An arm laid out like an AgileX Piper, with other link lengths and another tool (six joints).
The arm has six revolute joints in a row. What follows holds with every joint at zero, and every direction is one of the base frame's.
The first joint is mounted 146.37 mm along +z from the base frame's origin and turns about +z.
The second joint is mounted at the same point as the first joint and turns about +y.
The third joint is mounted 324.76 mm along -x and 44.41 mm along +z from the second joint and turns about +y.
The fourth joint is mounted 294.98 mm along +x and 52.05 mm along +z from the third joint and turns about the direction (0.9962, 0, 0.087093).
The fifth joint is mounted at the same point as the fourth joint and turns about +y.
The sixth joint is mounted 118.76 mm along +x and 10.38 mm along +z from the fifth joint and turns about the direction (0.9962, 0, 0.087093).
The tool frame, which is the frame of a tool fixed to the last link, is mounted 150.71 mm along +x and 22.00 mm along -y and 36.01 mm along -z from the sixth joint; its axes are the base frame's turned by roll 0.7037, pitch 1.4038 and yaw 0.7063 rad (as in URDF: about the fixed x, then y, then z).
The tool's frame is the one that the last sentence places.
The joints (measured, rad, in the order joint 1, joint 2, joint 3, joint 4, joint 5, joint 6), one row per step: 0.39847 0.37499 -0.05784 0.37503 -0.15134 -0.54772; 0.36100 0.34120 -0.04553 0.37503 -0.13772 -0.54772; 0.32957 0.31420 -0.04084 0.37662 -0.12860 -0.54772; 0.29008 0.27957 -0.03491 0.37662 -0.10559 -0.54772; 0.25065 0.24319 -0.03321 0.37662 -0.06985 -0.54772; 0.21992 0.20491 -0.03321 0.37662 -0.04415 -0.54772; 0.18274 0.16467 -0.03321 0.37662 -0.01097 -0.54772; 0.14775 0.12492 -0.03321 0.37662 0.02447 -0.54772; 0.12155 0.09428 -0.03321 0.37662 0.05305 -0.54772; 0.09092 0.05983 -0.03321 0.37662 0.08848 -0.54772; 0.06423 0.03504 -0.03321 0.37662 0.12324 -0.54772; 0.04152 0.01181 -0.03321 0.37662 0.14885 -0.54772; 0.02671 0.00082 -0.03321 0.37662 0.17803 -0.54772; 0.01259 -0.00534 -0.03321 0.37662 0.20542 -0.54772; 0.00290 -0.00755 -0.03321 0.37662 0.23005 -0.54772; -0.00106 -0.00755 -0.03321 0.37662 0.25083 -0.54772; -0.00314 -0.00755 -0.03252 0.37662 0.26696 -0.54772
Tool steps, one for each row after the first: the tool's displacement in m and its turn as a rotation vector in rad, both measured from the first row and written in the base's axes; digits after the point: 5 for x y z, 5 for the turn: -0.00166 -0.01003 -0.00114 0.00427 -0.00778 -0.03260; -0.00251 -0.01822 0.00110 0.01113 -0.01999 -0.06106; -0.00470 -0.02741 0.00121 0.01462 -0.02657 -0.09221; -0.00773 -0.03519 0.00089 0.01646 -0.02757 -0.11865; -0.01053 -0.04134 0.00436 0.02129 -0.04123 -0.13992; -0.01395 -0.04829 0.00634 0.02405 -0.05035 -0.16488; -0.01767 -0.05422 0.00750 0.02548 -0.05715 -0.18680; -0.02069 -0.05832 0.00797 0.02585 -0.06135 -0.20245; -0.02431 -0.06272 0.00758 0.02507 -0.06318 -0.22002; -0.02739 -0.06601 0.00493 0.02231 -0.05613 -0.23399; -0.02998 -0.06909 0.00411 0.02094 -0.05587 -0.24730; -0.03206 -0.06987 -0.00050 0.01708 -0.04012 -0.25154; -0.03389 -0.07062 -0.00579 0.01296 -0.02118 -0.25577; -0.03547 -0.07057 -0.01131 0.00901 -0.00078 -0.25658; -0.03679 -0.06957 -0.01637 0.00555 0.01832 -0.25303; -0.03789 -0.06856 -0.02067 0.00281 0.03385 -0.24928
